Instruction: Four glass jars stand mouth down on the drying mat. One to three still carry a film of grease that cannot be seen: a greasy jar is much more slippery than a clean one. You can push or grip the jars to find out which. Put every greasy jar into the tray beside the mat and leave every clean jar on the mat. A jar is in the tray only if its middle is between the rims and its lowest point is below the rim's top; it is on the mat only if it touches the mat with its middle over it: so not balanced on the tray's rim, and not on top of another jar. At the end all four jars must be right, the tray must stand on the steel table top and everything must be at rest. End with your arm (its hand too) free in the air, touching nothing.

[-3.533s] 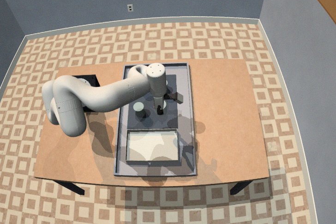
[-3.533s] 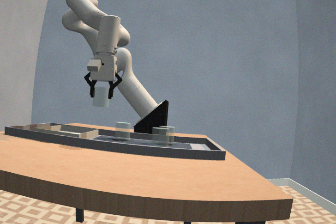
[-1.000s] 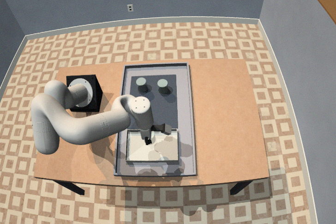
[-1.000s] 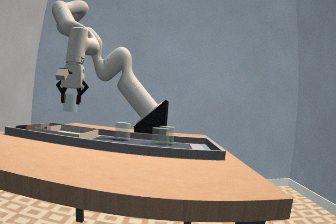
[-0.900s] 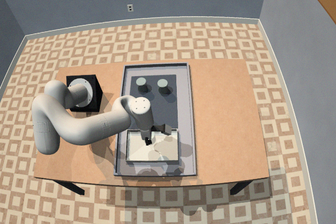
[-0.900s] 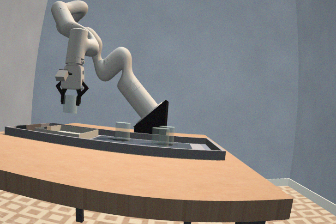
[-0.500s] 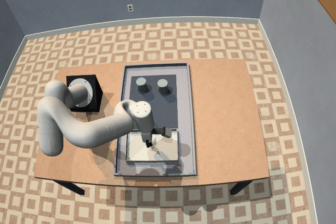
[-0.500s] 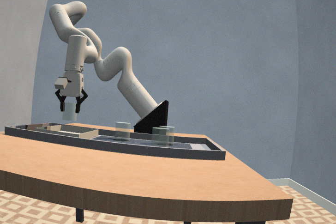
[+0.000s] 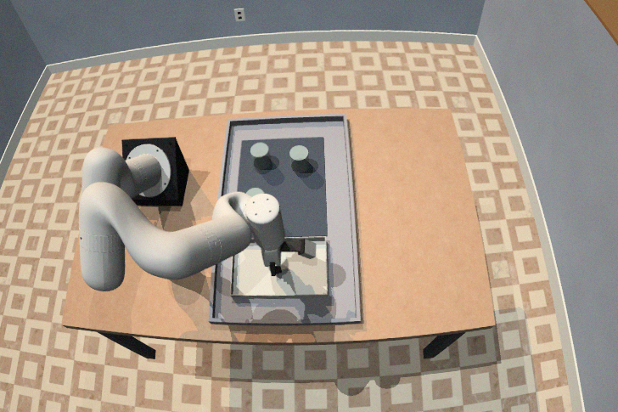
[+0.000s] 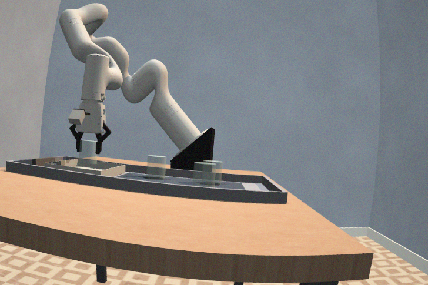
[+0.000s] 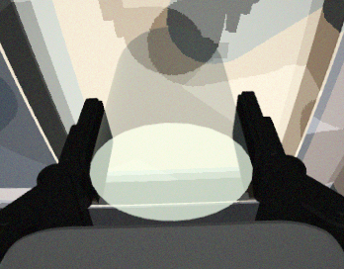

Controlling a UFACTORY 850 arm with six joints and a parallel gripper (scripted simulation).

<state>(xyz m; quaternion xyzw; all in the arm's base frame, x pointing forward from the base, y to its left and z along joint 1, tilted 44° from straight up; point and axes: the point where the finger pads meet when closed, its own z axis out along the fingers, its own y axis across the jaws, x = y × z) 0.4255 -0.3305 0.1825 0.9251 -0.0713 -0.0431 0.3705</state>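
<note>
My hand is 8 cm above the pale tray. The rest, counted from my hand: steel table top (4 cm ahead, 21 cm to the left, 8 cm below); drying mat (3 cm ahead, 32 cm to the left, 8 cm below).
</note>
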